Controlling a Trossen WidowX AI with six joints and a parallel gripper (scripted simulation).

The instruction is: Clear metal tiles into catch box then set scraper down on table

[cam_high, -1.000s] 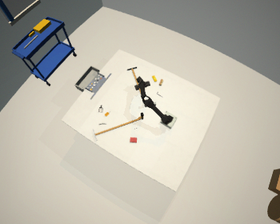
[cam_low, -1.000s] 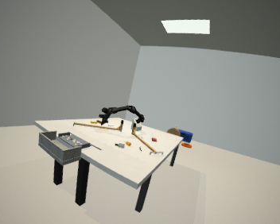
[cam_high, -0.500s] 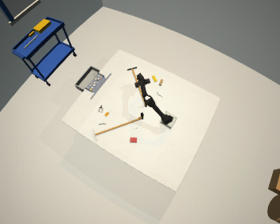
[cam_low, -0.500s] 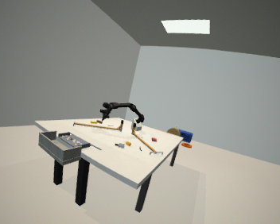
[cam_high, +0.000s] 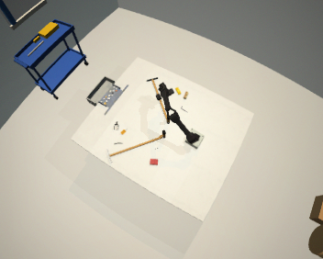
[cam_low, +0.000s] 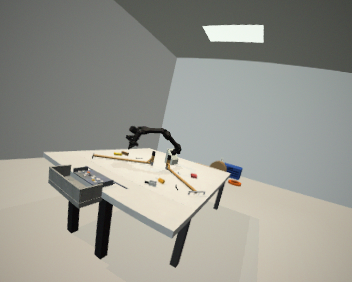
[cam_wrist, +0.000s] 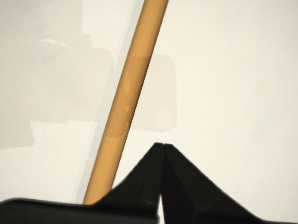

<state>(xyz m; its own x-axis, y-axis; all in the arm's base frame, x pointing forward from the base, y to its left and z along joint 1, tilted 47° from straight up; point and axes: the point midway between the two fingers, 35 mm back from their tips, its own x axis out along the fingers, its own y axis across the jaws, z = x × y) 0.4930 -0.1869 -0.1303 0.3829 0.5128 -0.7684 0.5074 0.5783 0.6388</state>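
My gripper tip is now 40 mm short of the long scraper, 10 mm to the right of it and 60 mm above it. Also, from my gripper tip: red block: 280 mm behind, 620 mm to the left, 110 mm below; yellow piece: 70 mm behind, 210 mm to the right, 110 mm below; long wooden-handled tool: 50 mm behind, 580 mm to the left, 60 mm below.
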